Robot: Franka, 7 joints.
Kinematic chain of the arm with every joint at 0, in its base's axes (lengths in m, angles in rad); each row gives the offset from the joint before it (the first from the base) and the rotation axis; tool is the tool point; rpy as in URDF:
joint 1: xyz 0 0 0.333 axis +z
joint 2: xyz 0 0 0 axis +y
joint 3: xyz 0 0 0.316 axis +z
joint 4: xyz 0.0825 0 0 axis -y
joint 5: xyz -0.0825 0 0.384 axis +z
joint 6: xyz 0 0 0 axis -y
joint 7: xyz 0.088 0 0 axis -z
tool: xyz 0 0 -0.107 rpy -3.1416 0 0
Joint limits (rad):
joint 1: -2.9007..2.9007
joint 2: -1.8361..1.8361
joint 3: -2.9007..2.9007
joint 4: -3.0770..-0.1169
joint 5: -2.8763..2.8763
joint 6: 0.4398..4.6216
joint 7: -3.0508..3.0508
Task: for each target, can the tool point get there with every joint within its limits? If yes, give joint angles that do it. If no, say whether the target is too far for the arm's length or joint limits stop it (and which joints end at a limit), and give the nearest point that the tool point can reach.
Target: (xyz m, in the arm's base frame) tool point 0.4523 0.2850 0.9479
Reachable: yes | joints 0.6912 0.3860 -0.5450 -0.4224 -2.2110 3.2048 0.2779
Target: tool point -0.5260 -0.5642 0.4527
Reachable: yes | joints 0.2824 -1.3910 -1.2952 -0.7947 -1.2482 1.4854 -1.8439
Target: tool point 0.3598 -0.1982 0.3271
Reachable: yes | joints 0.7822 -1.2551 -1.4773 -2.6803 0.7460 2.5244 -2.1749
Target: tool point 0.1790 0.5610 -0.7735
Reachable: no: too far | nearest point 0.1359 0.4258 -0.3350 | short by 0.461 m
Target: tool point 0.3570 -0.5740 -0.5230
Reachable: no: too far | nearest point 0.2879 -0.4629 -0.2918 | short by 0.266 m
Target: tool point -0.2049 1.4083 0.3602
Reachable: no: too far | nearest point -0.1235 0.8488 0.3494 | short by 0.565 m
